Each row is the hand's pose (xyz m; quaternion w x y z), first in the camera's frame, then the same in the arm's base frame.
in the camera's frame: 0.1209 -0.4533 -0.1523 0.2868 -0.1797 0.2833 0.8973
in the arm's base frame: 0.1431 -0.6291 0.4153 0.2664 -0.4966 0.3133 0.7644
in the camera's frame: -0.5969 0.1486 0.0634 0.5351 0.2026 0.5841 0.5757
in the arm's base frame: -0.5852 -0.1606 -0.0021 0.6699 -0.1016 0.4966 0.5425
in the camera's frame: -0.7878 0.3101 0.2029 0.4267 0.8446 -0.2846 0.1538
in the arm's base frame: -0.8260 -0.0133 -0.0498 0.4420 0.6994 -0.3140 0.4657
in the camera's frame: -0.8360 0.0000 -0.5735 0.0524 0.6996 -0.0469 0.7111
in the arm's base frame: -0.4117 -0.5183 -0.5739 0.1009 0.4435 0.0988 0.8851
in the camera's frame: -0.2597 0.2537 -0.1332 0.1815 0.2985 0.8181 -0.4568
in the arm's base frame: -0.1993 -0.0406 -0.0108 0.4881 0.3332 0.6625 -0.4602
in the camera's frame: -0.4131 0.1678 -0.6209 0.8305 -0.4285 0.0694 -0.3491
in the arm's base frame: -0.0430 -0.2818 -0.4422 0.7557 -0.4369 -0.2620 -0.4116
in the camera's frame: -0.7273 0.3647 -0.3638 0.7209 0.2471 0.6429 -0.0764
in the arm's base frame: -0.4531 -0.0969 -0.4761 0.9111 0.0986 0.3965 -0.0549
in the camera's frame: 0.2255 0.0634 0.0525 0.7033 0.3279 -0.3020 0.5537
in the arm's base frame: 0.0969 -0.0668 0.4558 0.5890 0.0532 -0.3814 0.7105
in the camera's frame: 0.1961 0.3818 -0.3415 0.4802 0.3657 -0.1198 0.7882
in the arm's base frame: 0.2898 0.1235 0.0268 0.4236 0.0436 -0.1048 0.8987
